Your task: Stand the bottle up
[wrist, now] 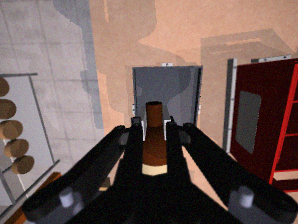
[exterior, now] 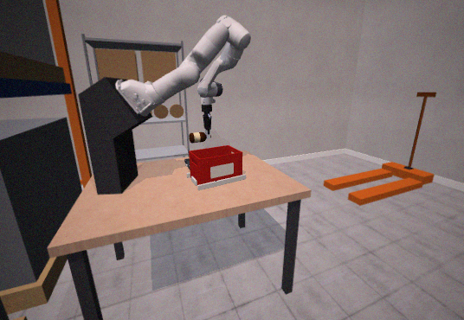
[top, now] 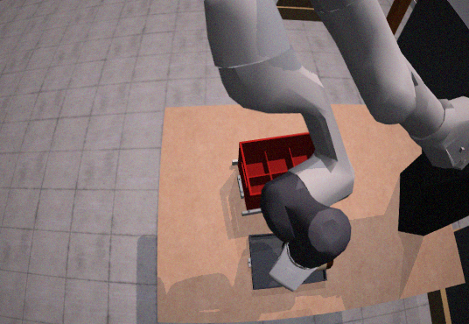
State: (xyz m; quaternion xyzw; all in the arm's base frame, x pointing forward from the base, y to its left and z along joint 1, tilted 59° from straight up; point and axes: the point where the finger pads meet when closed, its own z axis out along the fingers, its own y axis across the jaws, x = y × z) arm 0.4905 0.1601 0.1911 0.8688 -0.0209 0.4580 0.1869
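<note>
Now: the bottle 5 cm behind my hand, 2 cm to the left of it and 2 cm below it. Also, from my hand: crate 17 cm behind, 28 cm to the right, 13 cm below; then grey tray 6 cm behind, 2 cm to the right, 21 cm below.
</note>
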